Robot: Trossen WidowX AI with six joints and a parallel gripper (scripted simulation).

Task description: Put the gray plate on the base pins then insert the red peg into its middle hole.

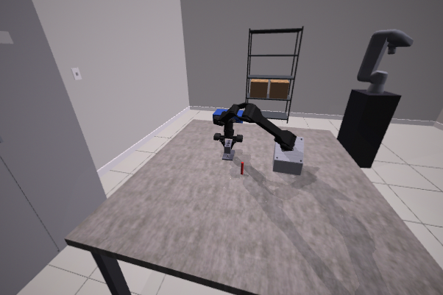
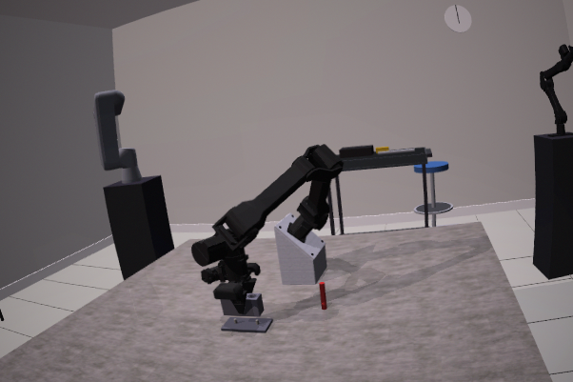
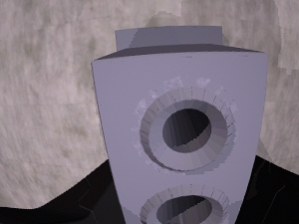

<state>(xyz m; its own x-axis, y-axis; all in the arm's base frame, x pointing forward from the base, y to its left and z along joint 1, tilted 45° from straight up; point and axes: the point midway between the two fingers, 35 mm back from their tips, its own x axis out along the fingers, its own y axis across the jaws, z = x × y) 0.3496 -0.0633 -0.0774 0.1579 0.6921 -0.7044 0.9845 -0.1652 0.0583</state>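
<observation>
Right now the dark base is 40 mm below my gripper tip. The rest, counted from my gripper tip: gray plate: 30 mm above; red peg: 90 mm behind, 190 mm to the left, 10 mm below.
</observation>
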